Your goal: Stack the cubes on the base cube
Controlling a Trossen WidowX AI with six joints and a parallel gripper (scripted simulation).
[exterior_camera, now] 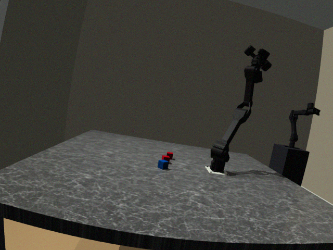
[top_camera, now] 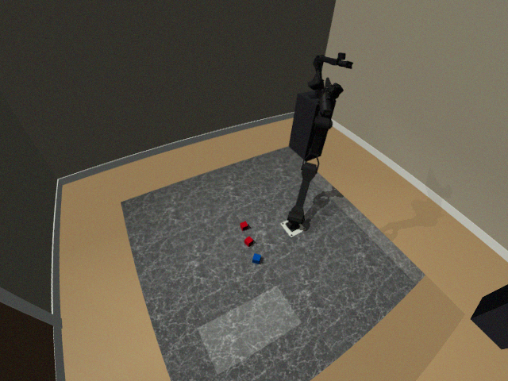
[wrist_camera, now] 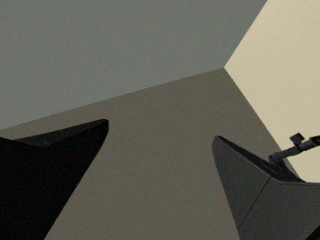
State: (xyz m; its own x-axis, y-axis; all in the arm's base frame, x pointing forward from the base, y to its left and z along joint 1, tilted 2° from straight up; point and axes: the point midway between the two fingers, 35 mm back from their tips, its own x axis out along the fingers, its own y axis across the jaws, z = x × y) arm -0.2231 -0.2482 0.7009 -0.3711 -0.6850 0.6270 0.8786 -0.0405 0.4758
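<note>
The blue base cube is 72 cm below my gripper tip, 53 cm ahead of it and 33 cm to the left of it.
</note>
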